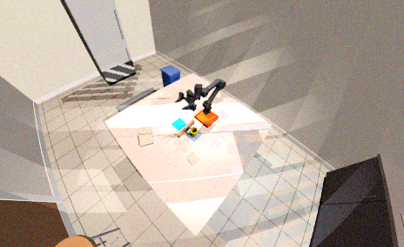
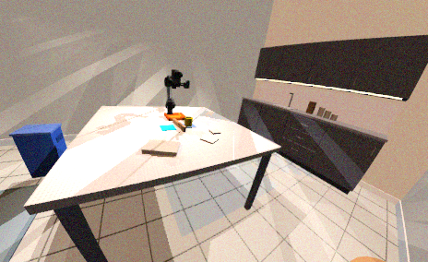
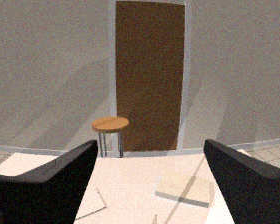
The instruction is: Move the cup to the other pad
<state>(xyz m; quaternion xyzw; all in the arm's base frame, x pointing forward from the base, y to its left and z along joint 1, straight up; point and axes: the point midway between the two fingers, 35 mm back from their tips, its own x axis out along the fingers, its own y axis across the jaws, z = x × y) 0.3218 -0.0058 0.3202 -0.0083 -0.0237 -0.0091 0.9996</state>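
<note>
Now: gripper tip 80 mm past the yellow cup, 110 mm to the right of it and 320 mm above it. Round my gripper tip: flat board (280 mm ahead, 150 mm to the right, 340 mm below); then light blue pad (70 mm behind, 120 mm to the left, 360 mm below); then cyan pad (40 mm behind, 60 mm to the right, 360 mm below).
</note>
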